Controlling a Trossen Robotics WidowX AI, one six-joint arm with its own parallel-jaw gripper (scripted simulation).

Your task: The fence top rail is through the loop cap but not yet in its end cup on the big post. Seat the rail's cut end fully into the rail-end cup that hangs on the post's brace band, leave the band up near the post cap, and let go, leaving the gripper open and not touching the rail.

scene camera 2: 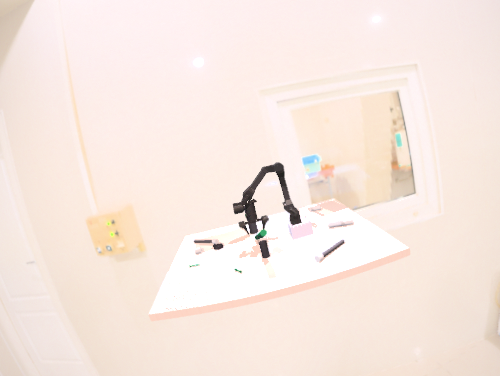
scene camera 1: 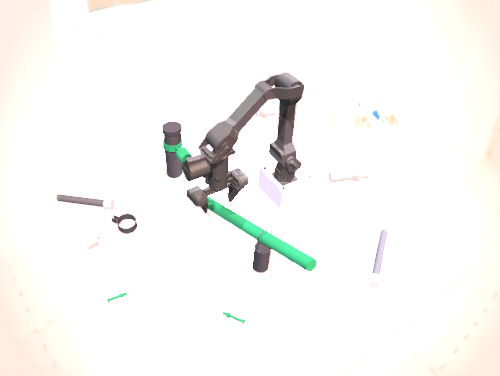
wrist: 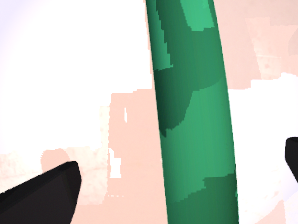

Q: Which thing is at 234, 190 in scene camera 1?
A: My gripper.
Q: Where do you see a big grey post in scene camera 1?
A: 172, 130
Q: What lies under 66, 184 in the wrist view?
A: My gripper.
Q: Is my gripper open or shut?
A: Open.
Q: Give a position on a green top rail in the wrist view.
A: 193, 104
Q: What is my gripper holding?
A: Nothing.
